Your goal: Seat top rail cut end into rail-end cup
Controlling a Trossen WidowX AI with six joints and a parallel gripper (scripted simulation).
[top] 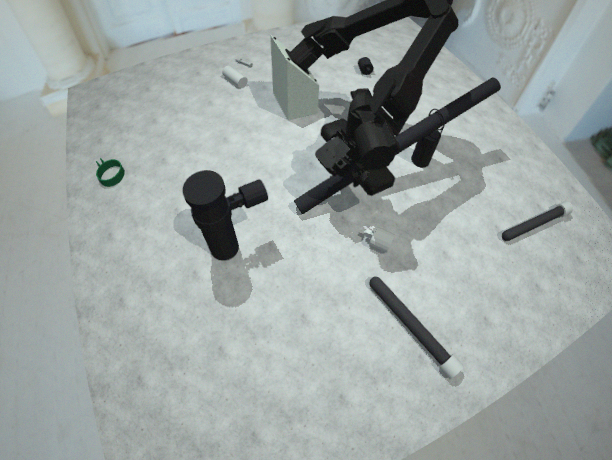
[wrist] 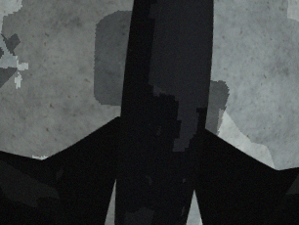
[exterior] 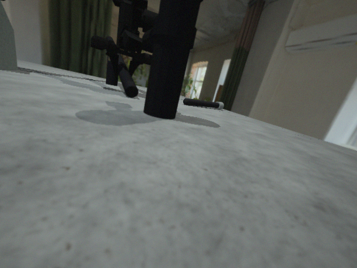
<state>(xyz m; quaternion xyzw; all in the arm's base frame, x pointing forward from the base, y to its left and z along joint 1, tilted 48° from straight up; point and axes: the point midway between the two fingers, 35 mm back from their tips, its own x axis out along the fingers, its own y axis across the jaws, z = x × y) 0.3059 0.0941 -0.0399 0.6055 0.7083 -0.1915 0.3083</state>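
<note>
Now: the white fitting 14 cm ahead of my gripper tip and 2 cm below it. Round my gripper tip: small post (4 cm behind, 21 cm to the left, 7 cm above); then white cylinder (48 cm behind, 17 cm to the right, 2 cm below).
</note>
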